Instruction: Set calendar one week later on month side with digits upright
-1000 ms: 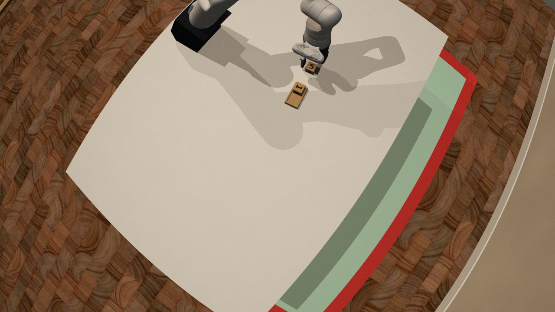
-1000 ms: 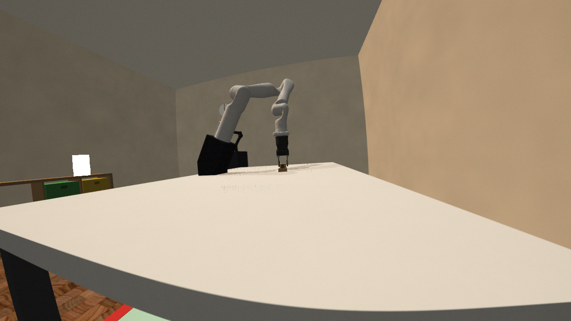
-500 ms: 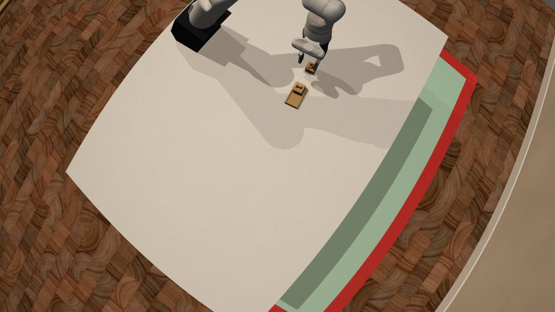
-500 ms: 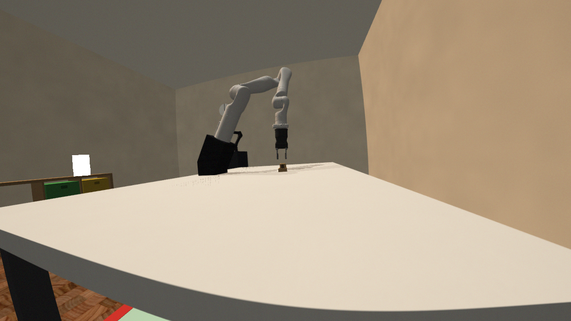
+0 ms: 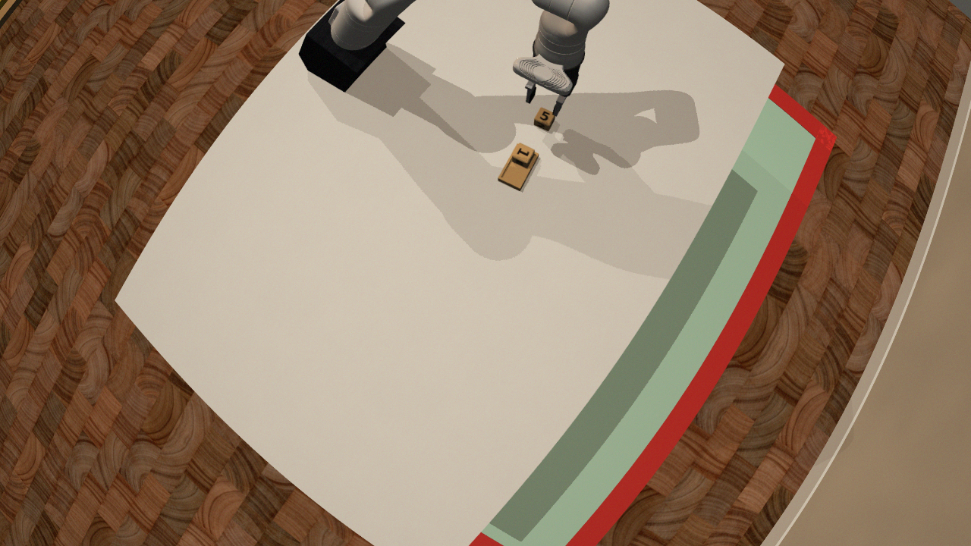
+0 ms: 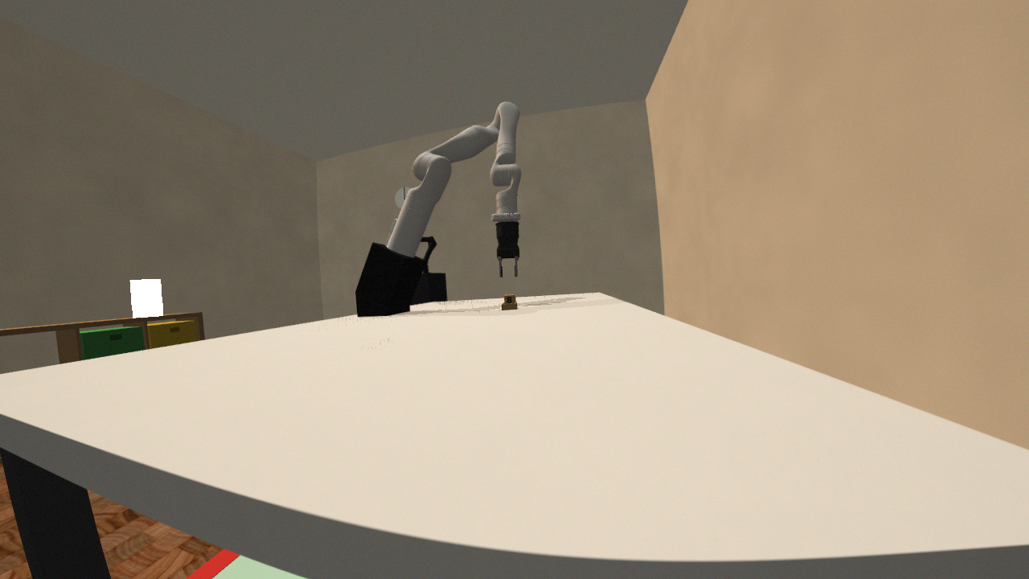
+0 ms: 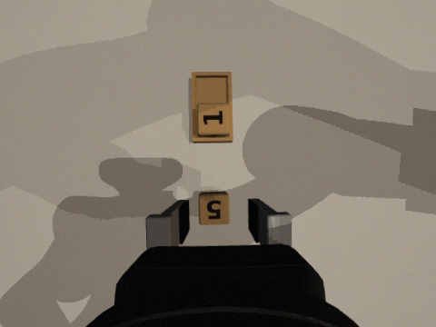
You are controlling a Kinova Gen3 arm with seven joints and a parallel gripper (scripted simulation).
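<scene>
The wooden tray is 40 mm ahead of my hand, 90 mm to the right of it and 100 mm below it.
</scene>
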